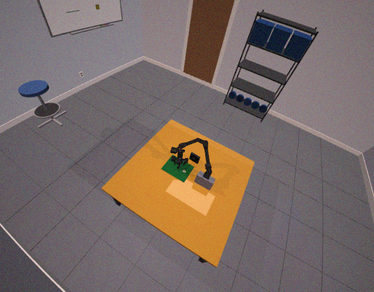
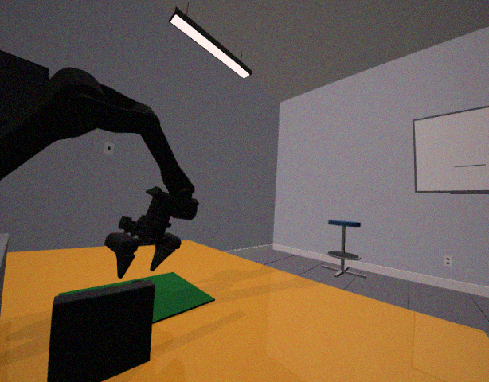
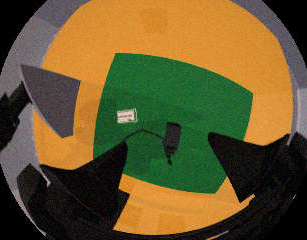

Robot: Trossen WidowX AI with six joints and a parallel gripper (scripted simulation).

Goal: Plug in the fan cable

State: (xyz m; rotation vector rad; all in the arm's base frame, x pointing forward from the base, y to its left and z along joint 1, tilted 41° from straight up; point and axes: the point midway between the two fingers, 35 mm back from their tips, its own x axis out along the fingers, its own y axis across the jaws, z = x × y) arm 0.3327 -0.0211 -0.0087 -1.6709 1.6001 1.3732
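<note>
My gripper tip is 40 mm above the dark fan plug and 10 mm short of it. The rest, counted from my gripper tip: black fan: 190 mm to the right, 100 mm behind, 10 mm below; then green board: 80 mm below, 10 mm ahead.
</note>
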